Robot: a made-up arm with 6 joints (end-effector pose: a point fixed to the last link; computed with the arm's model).
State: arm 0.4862 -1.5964 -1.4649 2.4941 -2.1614 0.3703
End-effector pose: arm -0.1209 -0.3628 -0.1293 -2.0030 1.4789 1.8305
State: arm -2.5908 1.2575 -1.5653 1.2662 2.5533 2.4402
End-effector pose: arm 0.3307 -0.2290 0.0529 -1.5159 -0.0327 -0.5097
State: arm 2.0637 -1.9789 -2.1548 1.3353 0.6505 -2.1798
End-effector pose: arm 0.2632 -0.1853 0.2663 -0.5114 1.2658 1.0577
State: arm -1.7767 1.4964 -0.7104 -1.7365 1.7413 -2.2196
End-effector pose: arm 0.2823 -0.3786 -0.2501 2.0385 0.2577 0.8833
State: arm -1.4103 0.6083 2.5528 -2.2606 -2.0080 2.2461
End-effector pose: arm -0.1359 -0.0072 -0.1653 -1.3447 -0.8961 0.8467
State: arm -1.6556 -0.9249 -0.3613 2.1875 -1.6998 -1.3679
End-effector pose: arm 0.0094 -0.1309 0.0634 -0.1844 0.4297 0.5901
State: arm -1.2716 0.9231 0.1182 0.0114 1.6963 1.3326
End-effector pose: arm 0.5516 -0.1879 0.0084 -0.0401 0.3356 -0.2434
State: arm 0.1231 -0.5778 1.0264 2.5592 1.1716 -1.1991
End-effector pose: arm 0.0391 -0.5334 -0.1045 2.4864 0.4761 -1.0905
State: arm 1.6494 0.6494 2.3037 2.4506 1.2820 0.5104
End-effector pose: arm -0.1935 -0.7350 0.4171 0.5123 -0.7079 2.8686
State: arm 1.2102 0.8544 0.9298 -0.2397 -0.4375 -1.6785
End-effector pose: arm -0.1864 -0.1902 0.2131 0.1842 -1.9247 -0.4015
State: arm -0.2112 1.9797 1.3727 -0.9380 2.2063 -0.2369
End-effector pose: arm 0.0119 -0.0728 0.2434 0.2091 -1.7651 -1.5858
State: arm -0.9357 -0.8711 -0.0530 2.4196 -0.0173 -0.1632
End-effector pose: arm 0.0438 -0.0766 0.1772 -0.0013 -0.6147 -0.1135
